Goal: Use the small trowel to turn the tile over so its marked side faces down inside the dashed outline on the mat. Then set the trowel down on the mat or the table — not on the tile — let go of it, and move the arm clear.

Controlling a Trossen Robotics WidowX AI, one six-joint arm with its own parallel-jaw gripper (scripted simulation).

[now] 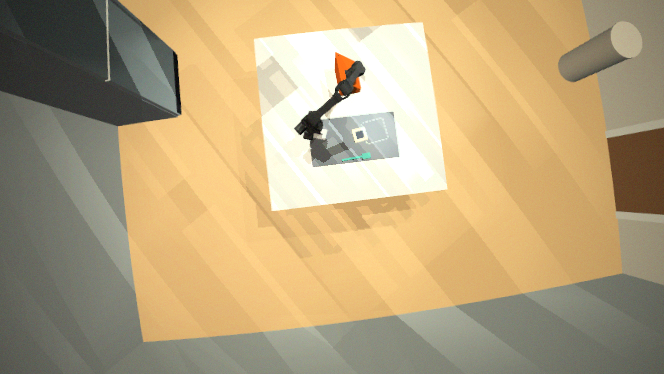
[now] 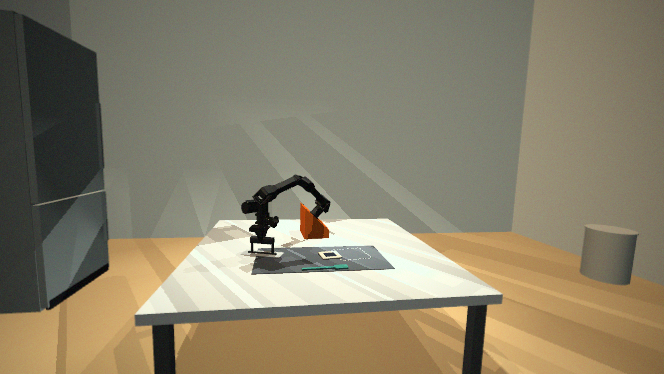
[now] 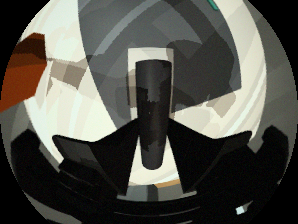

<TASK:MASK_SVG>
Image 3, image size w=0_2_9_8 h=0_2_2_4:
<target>gripper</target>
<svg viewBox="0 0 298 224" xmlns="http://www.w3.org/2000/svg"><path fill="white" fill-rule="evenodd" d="M11 141L13 175L21 190L57 212L71 214L81 224L249 224L277 190L278 181L286 172L289 137L274 125L265 128L263 144L254 153L247 145L251 131L210 139L169 119L166 136L182 193L197 190L197 194L169 201L129 201L117 198L117 194L126 196L138 143L137 119L93 143L52 136L64 159L57 167L60 173L41 153L40 139L31 128ZM251 202L250 205L247 205L247 212L242 212L241 214L235 212L238 206L241 208L242 205Z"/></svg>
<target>black stand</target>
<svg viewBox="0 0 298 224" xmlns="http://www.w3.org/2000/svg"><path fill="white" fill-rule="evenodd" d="M173 48L128 49L130 119L137 119L137 145L141 147L142 165L149 169L149 171L157 171L161 167L165 156L165 145L168 144L166 131L168 131L170 108L172 108Z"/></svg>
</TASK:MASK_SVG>
